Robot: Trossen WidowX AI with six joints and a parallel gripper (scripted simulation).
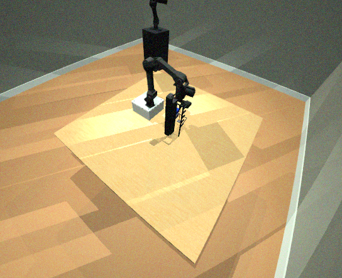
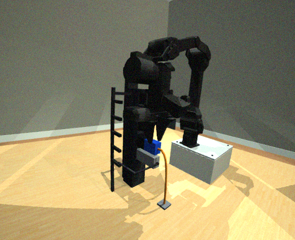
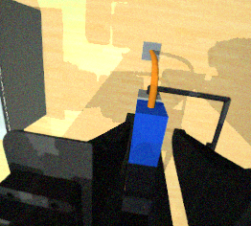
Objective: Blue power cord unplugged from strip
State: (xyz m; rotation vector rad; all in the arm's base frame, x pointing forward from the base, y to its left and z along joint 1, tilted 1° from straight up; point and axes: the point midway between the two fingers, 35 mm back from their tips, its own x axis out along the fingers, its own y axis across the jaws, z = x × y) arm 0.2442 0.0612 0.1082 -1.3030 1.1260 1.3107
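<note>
The blue plug lies 10 mm ahead of my gripper tip, 30 mm to the right of it and 10 mm below it. From my gripper tip the other things lie so: grey anchor: 10 mm behind, 50 mm to the left, 180 mm below; then black ladder-like rack: 100 mm ahead, 70 mm to the right, 20 mm below.
</note>
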